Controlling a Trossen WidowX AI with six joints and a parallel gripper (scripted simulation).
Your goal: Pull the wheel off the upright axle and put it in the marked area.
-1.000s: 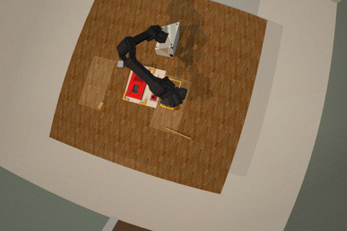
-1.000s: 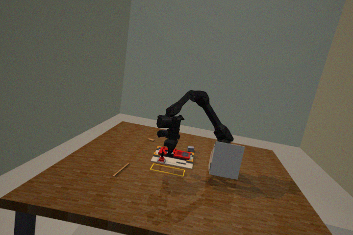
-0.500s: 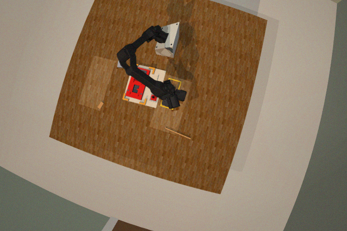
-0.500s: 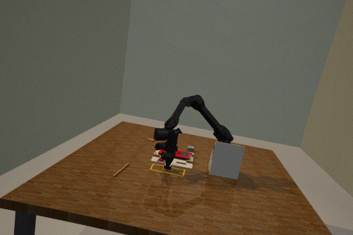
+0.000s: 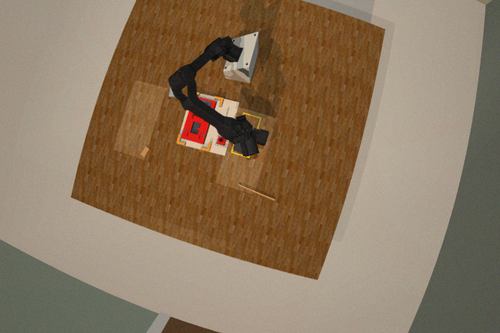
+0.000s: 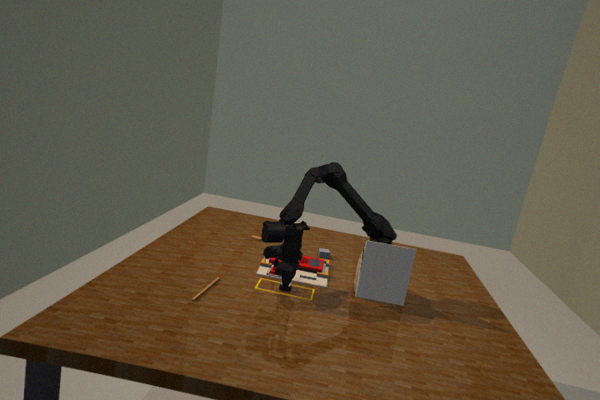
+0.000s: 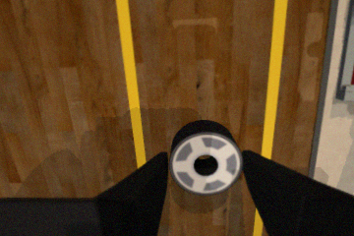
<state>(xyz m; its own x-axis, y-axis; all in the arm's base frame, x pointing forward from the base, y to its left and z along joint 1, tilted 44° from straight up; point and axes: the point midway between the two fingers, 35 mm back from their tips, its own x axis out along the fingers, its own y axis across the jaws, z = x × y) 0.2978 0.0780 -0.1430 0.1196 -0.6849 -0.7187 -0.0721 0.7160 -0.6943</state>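
Now: gripper tip right at the wheel. Also, from my gripper tip: thin wooden stick: 220 mm ahead, 130 mm to the left, 10 mm below; small wooden block: 410 mm to the right, 240 mm ahead, 10 mm below; small grey cube: 380 mm to the right, 70 mm behind.
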